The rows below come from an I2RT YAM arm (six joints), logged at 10 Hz.
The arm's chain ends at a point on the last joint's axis. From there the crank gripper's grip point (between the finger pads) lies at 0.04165 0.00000 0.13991 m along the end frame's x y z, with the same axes.
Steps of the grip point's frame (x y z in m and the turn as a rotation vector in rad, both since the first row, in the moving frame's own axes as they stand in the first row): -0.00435 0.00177 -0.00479 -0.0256 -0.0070 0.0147; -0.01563 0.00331 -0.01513 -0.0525 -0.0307 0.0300; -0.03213 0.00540 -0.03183 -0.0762 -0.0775 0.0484; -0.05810 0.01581 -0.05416 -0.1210 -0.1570 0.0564; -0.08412 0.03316 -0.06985 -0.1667 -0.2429 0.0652; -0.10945 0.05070 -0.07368 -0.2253 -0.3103 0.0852
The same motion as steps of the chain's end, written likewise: -0.00334 -0.00242 -0.00502 -0.0256 -0.0070 0.0147; -0.01119 -0.00525 -0.01612 -0.0525 -0.0307 0.0300; -0.02088 -0.00711 -0.03415 -0.0762 -0.0775 0.0484; -0.03524 -0.00311 -0.05777 -0.1210 -0.1570 0.0564; -0.04859 0.00778 -0.07356 -0.1667 -0.2429 0.0652; -0.06369 0.01691 -0.07572 -0.2253 -0.3103 0.0852
